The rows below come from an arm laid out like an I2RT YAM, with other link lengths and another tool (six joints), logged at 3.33 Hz.
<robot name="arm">
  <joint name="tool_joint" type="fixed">
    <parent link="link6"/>
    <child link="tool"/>
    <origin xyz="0.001 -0.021 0.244" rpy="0.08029 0 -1.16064"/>
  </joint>
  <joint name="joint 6" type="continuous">
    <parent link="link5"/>
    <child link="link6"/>
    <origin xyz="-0.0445 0 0.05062" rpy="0 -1.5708 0"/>
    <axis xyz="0 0 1"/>
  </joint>
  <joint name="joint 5" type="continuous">
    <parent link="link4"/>
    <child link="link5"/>
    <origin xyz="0.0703 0.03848 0.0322" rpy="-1.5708 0 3.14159"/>
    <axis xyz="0 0 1"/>
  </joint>
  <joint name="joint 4" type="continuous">
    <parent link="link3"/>
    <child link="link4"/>
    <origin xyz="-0.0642 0.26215 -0.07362" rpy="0 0 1.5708"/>
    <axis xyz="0 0 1"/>
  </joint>
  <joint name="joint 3" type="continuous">
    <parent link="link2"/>
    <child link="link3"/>
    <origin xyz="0.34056 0 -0.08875" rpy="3.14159 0 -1.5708"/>
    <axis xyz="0 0 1"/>
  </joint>
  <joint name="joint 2" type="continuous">
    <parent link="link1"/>
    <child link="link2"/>
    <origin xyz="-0.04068 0.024 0.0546" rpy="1.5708 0 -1.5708"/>
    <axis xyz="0 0 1"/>
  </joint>
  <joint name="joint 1" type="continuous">
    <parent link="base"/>
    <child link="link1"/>
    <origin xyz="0 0 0.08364" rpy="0 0 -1.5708"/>
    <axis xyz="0 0 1"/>
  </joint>
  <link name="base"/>
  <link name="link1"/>
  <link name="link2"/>
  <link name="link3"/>
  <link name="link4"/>
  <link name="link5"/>
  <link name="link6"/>
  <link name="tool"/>
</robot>
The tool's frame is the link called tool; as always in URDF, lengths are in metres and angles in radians. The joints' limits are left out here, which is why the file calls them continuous.
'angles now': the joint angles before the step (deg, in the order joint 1, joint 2, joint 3, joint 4, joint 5, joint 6). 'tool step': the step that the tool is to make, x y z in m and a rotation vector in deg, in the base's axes. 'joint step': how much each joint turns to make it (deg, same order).
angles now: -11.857 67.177 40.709 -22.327 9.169 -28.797
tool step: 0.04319 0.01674 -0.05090 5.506 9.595 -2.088
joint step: 3.781 18.403 10.600 -3.759 0.328 7.038
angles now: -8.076 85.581 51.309 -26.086 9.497 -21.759
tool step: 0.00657 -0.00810 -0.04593 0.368 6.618 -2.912
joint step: 0.349 10.273 3.652 -0.483 1.923 2.732
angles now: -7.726 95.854 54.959 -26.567 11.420 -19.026
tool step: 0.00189 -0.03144 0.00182 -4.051 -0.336 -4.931
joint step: -0.701 2.077 0.940 1.444 5.289 2.447
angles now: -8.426 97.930 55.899 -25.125 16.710 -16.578
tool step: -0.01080 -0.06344 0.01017 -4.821 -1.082 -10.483
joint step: -4.414 2.491 2.339 0.721 6.557 4.044
